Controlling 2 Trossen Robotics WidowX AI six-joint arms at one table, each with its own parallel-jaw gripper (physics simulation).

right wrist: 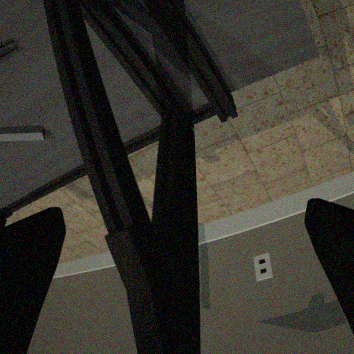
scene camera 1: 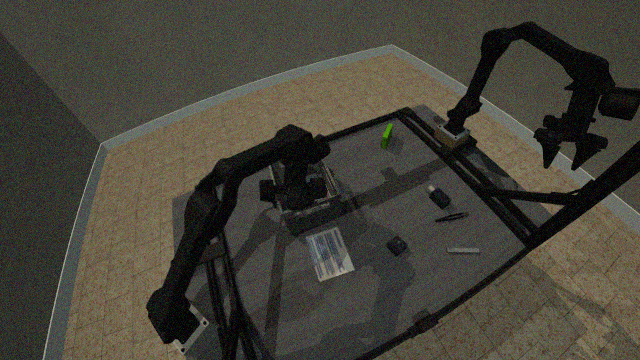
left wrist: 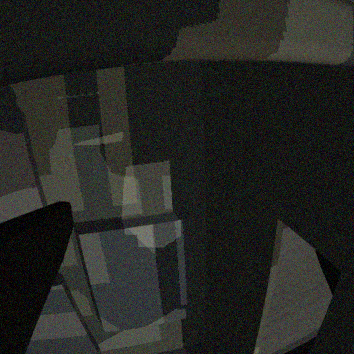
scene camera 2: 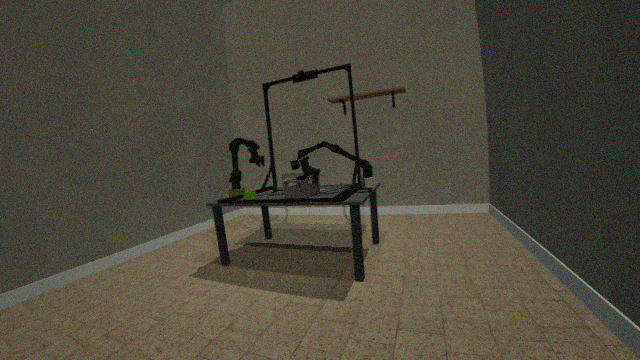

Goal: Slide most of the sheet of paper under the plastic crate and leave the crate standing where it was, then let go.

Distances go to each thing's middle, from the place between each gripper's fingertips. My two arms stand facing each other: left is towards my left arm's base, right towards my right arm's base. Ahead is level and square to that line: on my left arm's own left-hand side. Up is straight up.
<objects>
My left hand is 3 cm short of the plastic crate (left wrist: 234, 118) and 7 cm to the left of it. From my left hand the other things lie so: sheet of paper (scene camera 1: 330, 257) (17 cm behind, 1 cm to the right, 6 cm below).
The sheet of paper lies 560 mm to the left of my right hand, 330 mm ahead of it and 230 mm below it. Round my right hand: plastic crate 530 mm ahead, 500 mm to the left, 160 mm below.
</objects>
